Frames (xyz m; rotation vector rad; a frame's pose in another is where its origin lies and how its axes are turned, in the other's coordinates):
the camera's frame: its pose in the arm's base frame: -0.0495 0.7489 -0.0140 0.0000 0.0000 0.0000
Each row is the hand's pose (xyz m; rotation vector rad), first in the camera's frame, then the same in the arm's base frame.
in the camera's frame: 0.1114 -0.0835 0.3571 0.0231 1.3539 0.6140
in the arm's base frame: 0.0619 0.6654 0.3431 0.0231 1.3539 0.6140
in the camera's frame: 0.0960 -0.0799 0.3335 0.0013 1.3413 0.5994
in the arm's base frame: 0.0465 0.6690 0.3195 0.0013 1.3413 0.5994
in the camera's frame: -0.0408 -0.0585 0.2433 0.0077 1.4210 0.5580
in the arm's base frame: -0.0903 0.6904 0.2293 0.0077 1.4210 0.5580
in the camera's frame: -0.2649 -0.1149 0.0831 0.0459 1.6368 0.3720
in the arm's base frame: -0.3144 0.6340 0.0691 0.0459 1.6368 0.3720
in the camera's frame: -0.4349 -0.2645 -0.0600 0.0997 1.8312 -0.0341
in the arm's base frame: -0.4844 0.4844 -0.0740 0.0997 1.8312 -0.0341
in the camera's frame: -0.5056 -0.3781 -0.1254 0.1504 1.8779 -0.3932
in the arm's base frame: -0.5551 0.3708 -0.1394 0.1504 1.8779 -0.3932
